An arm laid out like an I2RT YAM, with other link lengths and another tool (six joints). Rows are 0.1 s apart.
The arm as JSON. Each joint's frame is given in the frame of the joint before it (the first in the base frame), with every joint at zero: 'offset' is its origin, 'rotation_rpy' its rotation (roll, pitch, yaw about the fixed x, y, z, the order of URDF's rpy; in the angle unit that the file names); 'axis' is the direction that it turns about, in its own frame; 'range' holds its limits. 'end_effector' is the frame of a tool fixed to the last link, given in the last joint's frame.
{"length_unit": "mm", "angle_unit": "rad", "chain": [
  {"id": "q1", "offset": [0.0, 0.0, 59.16], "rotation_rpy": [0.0, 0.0, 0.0], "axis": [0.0, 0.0, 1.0], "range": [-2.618, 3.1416]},
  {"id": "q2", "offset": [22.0, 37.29, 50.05], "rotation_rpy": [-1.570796, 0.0, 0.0], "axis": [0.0, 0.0, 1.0], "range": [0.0, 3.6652]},
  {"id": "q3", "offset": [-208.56, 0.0, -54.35], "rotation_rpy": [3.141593, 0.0, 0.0], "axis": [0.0, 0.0, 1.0], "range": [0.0, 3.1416]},
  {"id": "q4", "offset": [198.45, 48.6, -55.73], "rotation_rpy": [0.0, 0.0, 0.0], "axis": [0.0, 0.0, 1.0], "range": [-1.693, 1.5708]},
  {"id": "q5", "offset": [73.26, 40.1, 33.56], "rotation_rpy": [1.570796, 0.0, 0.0], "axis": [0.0, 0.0, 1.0], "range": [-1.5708, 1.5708]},
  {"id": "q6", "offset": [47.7, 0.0, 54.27], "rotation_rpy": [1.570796, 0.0, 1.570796], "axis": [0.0, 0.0, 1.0], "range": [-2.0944, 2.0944]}
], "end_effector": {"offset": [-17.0, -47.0, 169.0], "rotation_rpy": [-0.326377, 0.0, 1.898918]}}
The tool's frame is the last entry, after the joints.
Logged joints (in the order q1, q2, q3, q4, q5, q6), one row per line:
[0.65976 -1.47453 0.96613 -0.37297 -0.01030 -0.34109]
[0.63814 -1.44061 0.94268 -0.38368 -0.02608 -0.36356]
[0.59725 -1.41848 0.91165 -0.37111 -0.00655 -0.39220]
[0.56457 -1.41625 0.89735 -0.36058 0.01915 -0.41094]
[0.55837 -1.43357 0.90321 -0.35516 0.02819 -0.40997]
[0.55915 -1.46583 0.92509 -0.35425 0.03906 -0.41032]
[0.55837 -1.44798 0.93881 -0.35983 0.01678 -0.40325]
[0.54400 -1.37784 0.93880 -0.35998 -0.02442 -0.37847]
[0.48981 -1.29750 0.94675 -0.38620 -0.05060 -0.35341]
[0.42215 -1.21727 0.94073 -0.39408 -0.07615 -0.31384]
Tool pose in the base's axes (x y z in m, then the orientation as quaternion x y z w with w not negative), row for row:
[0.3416 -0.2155 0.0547 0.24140 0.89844 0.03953 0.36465]
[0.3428 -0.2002 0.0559 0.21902 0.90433 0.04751 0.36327]
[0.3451 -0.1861 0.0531 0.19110 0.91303 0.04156 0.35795]
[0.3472 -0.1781 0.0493 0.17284 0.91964 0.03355 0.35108]
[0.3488 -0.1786 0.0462 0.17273 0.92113 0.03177 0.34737]
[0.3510 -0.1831 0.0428 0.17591 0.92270 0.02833 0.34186]
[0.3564 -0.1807 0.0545 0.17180 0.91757 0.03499 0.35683]
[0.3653 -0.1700 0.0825 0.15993 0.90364 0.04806 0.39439]
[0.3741 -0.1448 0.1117 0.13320 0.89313 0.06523 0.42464]
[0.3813 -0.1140 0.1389 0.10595 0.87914 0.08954 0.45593]
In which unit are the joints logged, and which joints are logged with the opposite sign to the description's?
The joints are logged in radians. Opposite sign: q1, q2.
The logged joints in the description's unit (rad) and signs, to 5 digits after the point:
[-0.65976 1.47453 0.96613 -0.37297 -0.01030 -0.34109]
[-0.63814 1.44061 0.94268 -0.38368 -0.02608 -0.36356]
[-0.59725 1.41848 0.91165 -0.37111 -0.00655 -0.39220]
[-0.56457 1.41625 0.89735 -0.36058 0.01915 -0.41094]
[-0.55837 1.43357 0.90321 -0.35516 0.02819 -0.40997]
[-0.55915 1.46583 0.92509 -0.35425 0.03906 -0.41032]
[-0.55837 1.44798 0.93881 -0.35983 0.01678 -0.40325]
[-0.54400 1.37784 0.93880 -0.35998 -0.02442 -0.37847]
[-0.48981 1.29750 0.94675 -0.38620 -0.05060 -0.35341]
[-0.42215 1.21727 0.94073 -0.39408 -0.07615 -0.31384]

